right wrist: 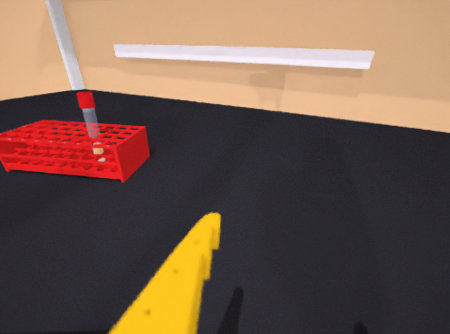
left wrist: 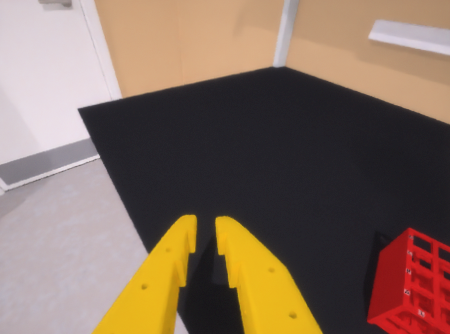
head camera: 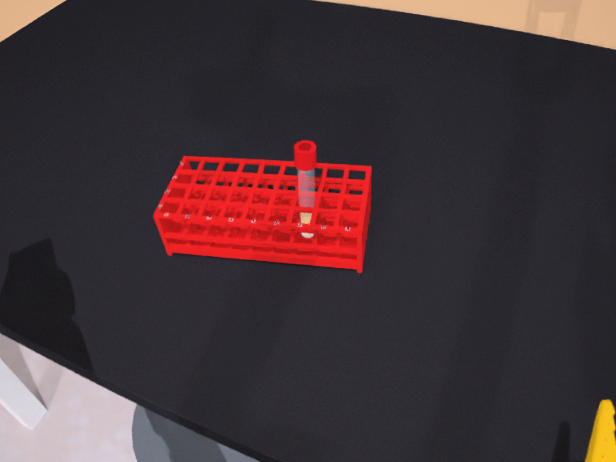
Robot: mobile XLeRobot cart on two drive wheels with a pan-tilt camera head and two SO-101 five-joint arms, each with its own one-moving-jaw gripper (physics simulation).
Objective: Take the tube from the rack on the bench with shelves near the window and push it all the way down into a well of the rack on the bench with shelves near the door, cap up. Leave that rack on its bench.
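Frame: origin at the left arm's base, x ahead, y left, z up, level; centimetres.
Seen in the pictures: left hand at its tool point: (left wrist: 195, 228); right hand at its tool point: (right wrist: 219, 226) (head camera: 610, 408).
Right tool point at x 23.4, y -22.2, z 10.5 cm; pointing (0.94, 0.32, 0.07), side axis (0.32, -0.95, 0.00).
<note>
Offsets run from my right tool point to a thing's top centre. "pt": to the spot under its first point. Level surfaces: height alone.
The tube {dx +14.8, dy +27.1, dz +0.2 cm} (head camera: 306, 187) (right wrist: 90, 120) stands upright, red cap {pt dx +14.1, dy +26.5, dz -0.1 cm} (head camera: 305, 155) (right wrist: 85, 100) up, in a well of the red rack {dx +14.5, dy +31.6, dz -6.0 cm} (head camera: 365, 220) (left wrist: 390, 280) (right wrist: 134, 152), right of the rack's middle. The cap is well above the top grid; the tube's rounded bottom shows low inside the rack. The rack stands on the black bench top {dz -11.8 cm} (head camera: 280, 360) (left wrist: 225, 150) (right wrist: 310, 200). My left gripper (left wrist: 206, 222) is shut and empty, a narrow slit between its tips, off the rack's left end. My right gripper (right wrist: 215, 220) is open and empty, to the right of the rack; its moving jaw is hidden.
The bench's left edge runs beside the pale floor {dz -88.0 cm} (left wrist: 50, 240) in the left wrist view, with a white door (left wrist: 45, 75) beyond. A white wall ledge (left wrist: 410, 37) (right wrist: 240, 55) is behind the bench. A white leg {pt dx -1.1, dy +97.1, dz -76.9 cm} (head camera: 22, 395) and grey disc (head camera: 175, 435) show below the front edge.
</note>
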